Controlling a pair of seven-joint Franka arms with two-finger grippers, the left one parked.
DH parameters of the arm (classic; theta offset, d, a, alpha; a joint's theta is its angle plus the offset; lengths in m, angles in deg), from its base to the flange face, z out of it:
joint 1: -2.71 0.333 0 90
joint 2: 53.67 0 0 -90
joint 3: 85.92 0.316 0.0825 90
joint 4: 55.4 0 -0.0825 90
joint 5: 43.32 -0.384 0 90
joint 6: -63.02 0 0.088 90
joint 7: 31.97 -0.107 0 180
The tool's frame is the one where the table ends.
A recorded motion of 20 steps. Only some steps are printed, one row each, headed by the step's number.
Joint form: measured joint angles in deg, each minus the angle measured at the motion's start. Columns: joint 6, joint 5, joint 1, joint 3, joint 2, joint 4, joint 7.
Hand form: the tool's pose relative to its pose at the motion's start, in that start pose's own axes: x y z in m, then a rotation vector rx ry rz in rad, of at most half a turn. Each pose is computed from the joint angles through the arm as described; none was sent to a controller.
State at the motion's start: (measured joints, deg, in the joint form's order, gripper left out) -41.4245 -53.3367 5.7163 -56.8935 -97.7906 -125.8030 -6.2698
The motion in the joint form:
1: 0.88 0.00 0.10 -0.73 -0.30 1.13 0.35
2: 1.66 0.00 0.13 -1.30 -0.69 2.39 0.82
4: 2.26 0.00 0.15 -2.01 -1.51 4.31 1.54
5: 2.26 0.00 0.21 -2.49 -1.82 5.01 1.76
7: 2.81 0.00 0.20 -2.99 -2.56 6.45 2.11
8: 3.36 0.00 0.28 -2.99 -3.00 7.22 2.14
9: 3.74 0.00 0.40 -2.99 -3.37 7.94 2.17
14: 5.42 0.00 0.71 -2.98 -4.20 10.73 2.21
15: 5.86 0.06 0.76 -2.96 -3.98 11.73 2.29
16: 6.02 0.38 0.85 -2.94 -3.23 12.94 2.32
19: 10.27 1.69 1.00 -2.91 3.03 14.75 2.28
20: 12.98 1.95 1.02 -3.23 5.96 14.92 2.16
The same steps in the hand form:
1: -0.0011 0.0059 -0.0054 -0.0045 -0.0012 0.0016
2: -0.0016 0.0116 -0.0113 -0.0083 0.0011 0.0001
4: -0.0015 0.0208 -0.0187 -0.0148 0.0115 -0.0027
5: -0.0018 0.0257 -0.0217 -0.0211 0.0176 -0.0006
7: -0.0023 0.0332 -0.0258 -0.0239 0.0225 0.0013
8: -0.0016 0.0342 -0.0262 -0.0198 0.0206 0.0005
9: -0.0004 0.0345 -0.0269 -0.0175 0.0210 -0.0013
14: 0.0030 0.0331 -0.0366 -0.0144 0.0268 -0.0091
15: 0.0045 0.0300 -0.0462 -0.0217 0.0369 -0.0163
16: 0.0068 0.0231 -0.0633 -0.0430 0.0577 -0.0284
19: 0.0015 -0.0272 -0.1342 -0.1176 0.0736 -0.0816
20: -0.0063 -0.0489 -0.1599 -0.1410 0.0617 -0.0945

